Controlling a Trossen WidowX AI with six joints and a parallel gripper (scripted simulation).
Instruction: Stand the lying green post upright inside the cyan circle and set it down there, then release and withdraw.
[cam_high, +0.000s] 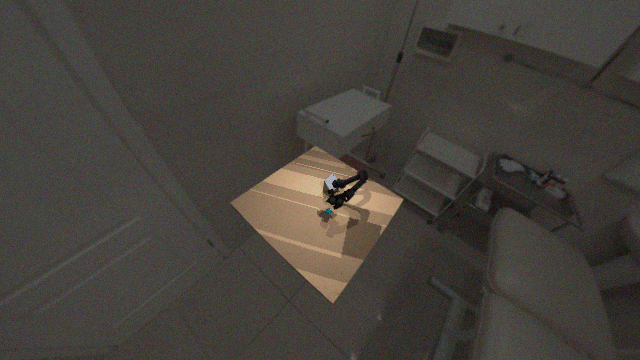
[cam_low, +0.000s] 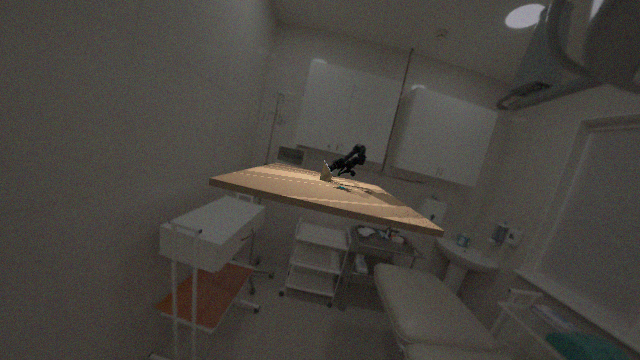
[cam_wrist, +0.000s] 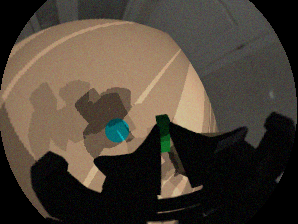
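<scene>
Right now my gripper tip is 20 mm short of the cyan circle, 50 mm to the right of it and 110 mm above it. From my gripper tip the other things lie so: green post 20 mm behind, 10 mm below.
</scene>
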